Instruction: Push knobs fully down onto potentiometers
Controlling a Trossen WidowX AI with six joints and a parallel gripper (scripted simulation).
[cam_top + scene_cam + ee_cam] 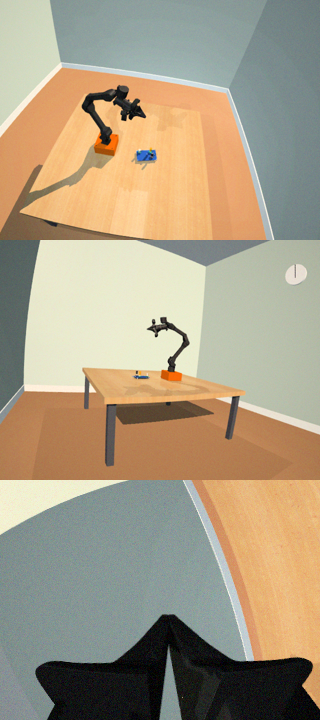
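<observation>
Now: the orange knob 50 mm ahead of my gripper tip, 100 mm to the left of it and 440 mm below it. From my gripper tip the other things lie so: black knob (70 mm ahead, 60 mm to the left, 440 mm below).
</observation>
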